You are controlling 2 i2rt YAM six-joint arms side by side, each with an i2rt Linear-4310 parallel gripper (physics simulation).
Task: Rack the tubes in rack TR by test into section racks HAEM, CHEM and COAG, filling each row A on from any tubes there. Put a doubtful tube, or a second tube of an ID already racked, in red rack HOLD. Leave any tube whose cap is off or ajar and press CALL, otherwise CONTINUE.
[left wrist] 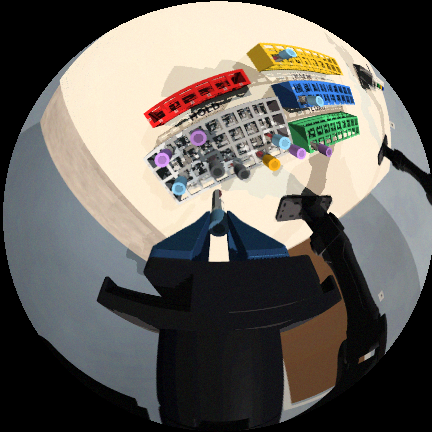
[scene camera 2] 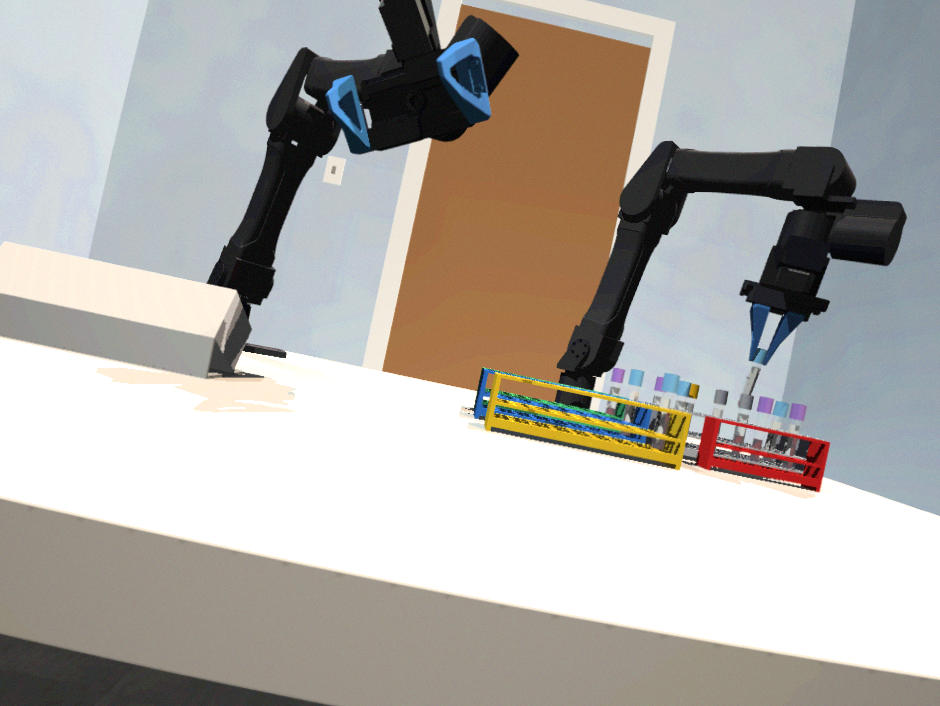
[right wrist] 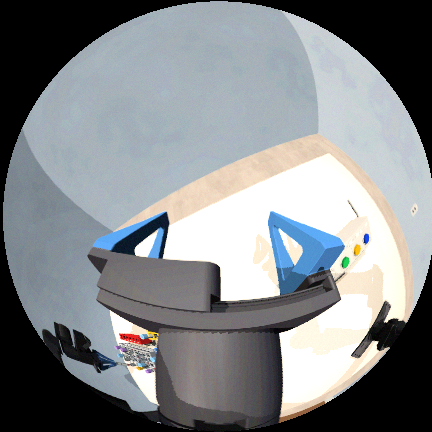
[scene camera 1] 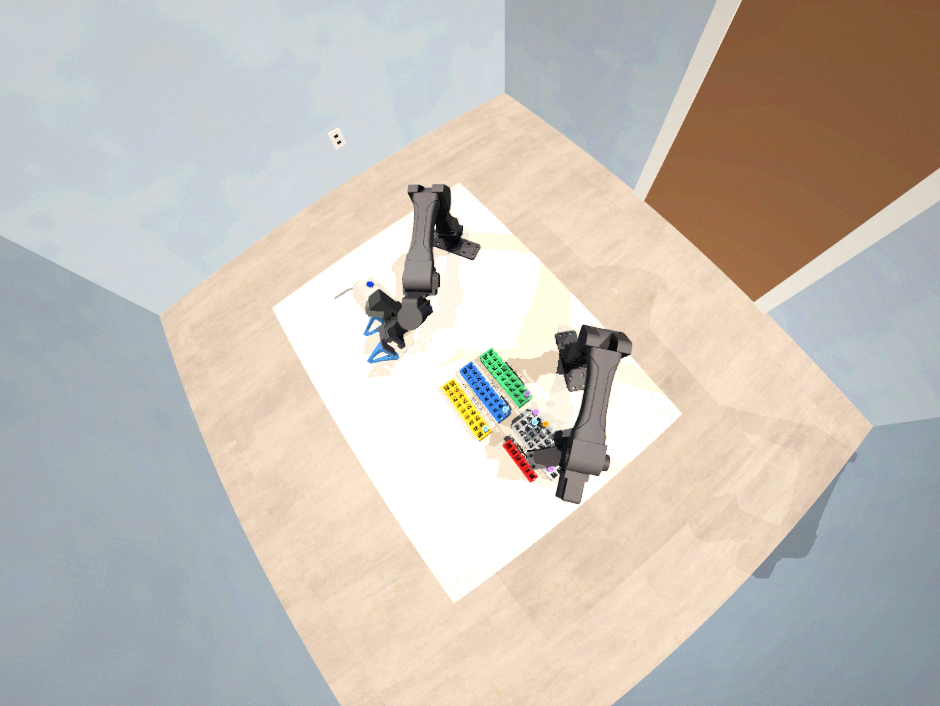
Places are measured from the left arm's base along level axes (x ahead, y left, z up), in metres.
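Pixels of known places: left gripper, fingertip midpoint: (left wrist: 218,216) (scene camera 2: 757,363) (right wrist: 114,362); right gripper, fingertip midpoint: (scene camera 2: 382,86) (right wrist: 217,216) (scene camera 1: 366,348); left arm's base, link origin: (left wrist: 306,206) (scene camera 1: 572,360); right arm's base, link origin: (left wrist: 382,148) (scene camera 1: 453,244).
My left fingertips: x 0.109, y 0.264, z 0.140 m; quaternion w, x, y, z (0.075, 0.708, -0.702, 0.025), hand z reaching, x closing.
Note:
For each thing: its top centre in the pictures, then the offset to it from my left fingertips. "spot": a spot on its surface instead.
- light-blue-capped tube, top centre: (left wrist: 225,236) (scene camera 2: 757,347) dx -0.004, dy -0.003, dz +0.021 m
- grey rack TR, surface spot: (left wrist: 285,118) spot: dx +0.095, dy -0.104, dz -0.082 m
- orange cap, top centre: (left wrist: 274,164) (scene camera 2: 693,383) dx +0.033, dy -0.073, dz -0.045 m
- yellow rack, surface spot: (left wrist: 259,58) spot: dx +0.204, dy -0.075, dz -0.110 m
- blue rack, surface spot: (left wrist: 284,95) spot: dx +0.140, dy -0.118, dz -0.111 m
- green rack, surface spot: (left wrist: 299,135) spot: dx +0.073, dy -0.150, dz -0.103 m
- white button box, top centre: (scene camera 2: 131,268) (right wrist: 350,245) (scene camera 1: 374,300) dx +0.494, dy -0.564, dz -0.056 m
My left gripper (scene camera 2: 759,357) (left wrist: 218,216) is shut on a light-blue-capped tube (scene camera 2: 751,379) (left wrist: 216,200), held upright above grey rack TR (left wrist: 286,117). TR holds purple caps (left wrist: 161,159) (left wrist: 198,138) (left wrist: 297,152), light-blue caps (left wrist: 179,187) (left wrist: 281,142), dark grey caps (left wrist: 217,170) (left wrist: 241,171) and an orange cap (left wrist: 272,162). The yellow rack (left wrist: 259,58) and blue rack (left wrist: 284,95) each hold a light-blue-capped tube; the green rack (left wrist: 299,135) holds a purple-capped one. Red rack HOLD (scene camera 2: 707,443) shows no tube. Tube labels are unreadable. My right gripper (scene camera 1: 367,348) (scene camera 2: 420,136) (right wrist: 217,216) is open and empty.
A white button box (right wrist: 351,240) with green (right wrist: 345,262), orange (right wrist: 357,249) and blue (right wrist: 366,238) buttons lies near the right gripper. The section racks stand side by side beyond TR, and HOLD runs along TR's side.

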